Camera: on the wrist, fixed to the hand. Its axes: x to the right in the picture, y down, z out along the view.
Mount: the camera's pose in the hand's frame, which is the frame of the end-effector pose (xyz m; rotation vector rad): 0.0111 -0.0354 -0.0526 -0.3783 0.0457 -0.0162
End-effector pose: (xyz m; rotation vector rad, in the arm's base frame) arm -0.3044 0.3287 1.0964 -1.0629 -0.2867 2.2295
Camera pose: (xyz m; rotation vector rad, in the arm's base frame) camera -0.2535 0.3590 1.0712 -1.2974 -0.7157 2.1826
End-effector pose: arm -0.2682 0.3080 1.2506 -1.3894 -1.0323 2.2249
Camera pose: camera -0.2311 0.3604 1.2550 -1.5626 -1.4997 2.0468
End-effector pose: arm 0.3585 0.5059 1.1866 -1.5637 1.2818 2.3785
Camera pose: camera 0.4078 0.4915 1.1478 1.5313 -0.7625 -2.4231
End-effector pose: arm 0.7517 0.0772 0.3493 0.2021 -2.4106 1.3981
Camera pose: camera 0.7635 0.1053 0.4060 0.0922 -2.5699 0.9036
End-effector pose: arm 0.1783 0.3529 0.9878 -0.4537 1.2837 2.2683
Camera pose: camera 0.1915 0.3257 0.9310 -0.6467 0.8634 2.5046
